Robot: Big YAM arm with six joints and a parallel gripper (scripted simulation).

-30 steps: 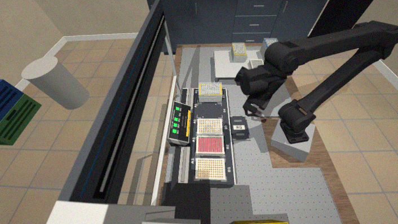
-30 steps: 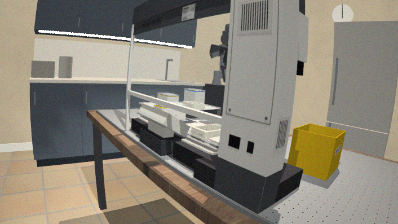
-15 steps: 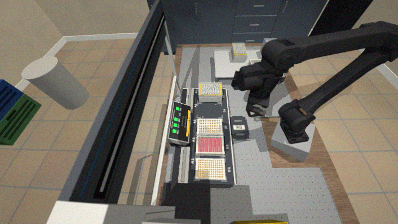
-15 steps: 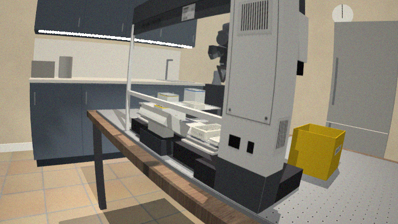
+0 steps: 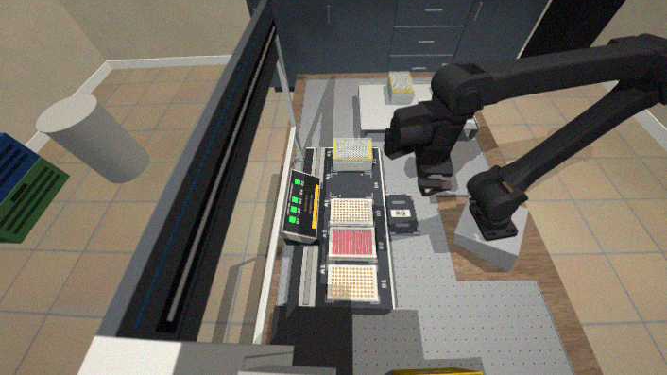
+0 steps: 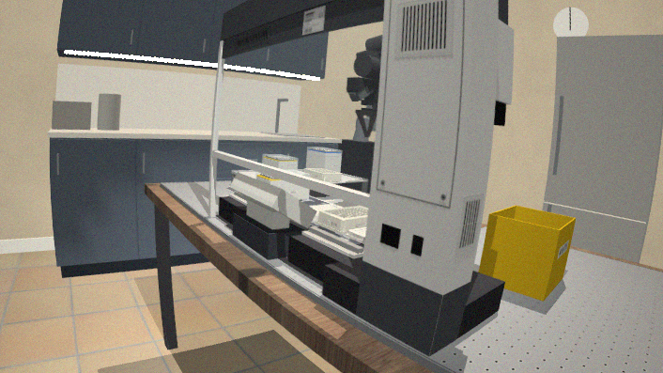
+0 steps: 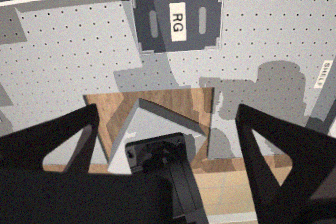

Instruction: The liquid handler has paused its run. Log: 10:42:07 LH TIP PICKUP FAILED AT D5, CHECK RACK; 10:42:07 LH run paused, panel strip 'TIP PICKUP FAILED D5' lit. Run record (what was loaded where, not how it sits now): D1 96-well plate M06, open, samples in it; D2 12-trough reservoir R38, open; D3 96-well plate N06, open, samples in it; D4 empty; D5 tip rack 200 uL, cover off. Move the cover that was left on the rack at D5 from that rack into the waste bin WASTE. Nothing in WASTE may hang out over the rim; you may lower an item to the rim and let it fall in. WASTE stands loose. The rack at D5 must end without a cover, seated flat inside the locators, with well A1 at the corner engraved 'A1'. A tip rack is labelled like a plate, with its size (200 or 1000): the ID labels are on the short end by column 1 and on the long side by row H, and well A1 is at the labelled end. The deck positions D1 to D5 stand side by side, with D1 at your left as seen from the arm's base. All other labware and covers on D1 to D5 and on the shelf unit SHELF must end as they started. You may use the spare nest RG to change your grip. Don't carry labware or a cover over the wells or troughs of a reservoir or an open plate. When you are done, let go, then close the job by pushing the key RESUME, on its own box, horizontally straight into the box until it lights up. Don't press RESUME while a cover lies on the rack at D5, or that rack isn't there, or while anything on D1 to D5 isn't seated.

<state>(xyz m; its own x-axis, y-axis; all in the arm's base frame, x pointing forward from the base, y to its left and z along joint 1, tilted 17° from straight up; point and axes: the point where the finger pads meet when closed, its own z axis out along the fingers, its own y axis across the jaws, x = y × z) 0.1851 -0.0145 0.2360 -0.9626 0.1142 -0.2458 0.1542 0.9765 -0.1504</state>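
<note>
The clear cover is 14 cm ahead of my hand, 21 cm to the right of it and 13 cm below it. The rest, counted from my hand: spare nest RG 1 cm ahead, 2 cm to the right, 25 cm below; green resume key 11 cm behind, 42 cm to the left, 17 cm below; tip rack 15 cm ahead, 21 cm to the right, 15 cm below.
</note>
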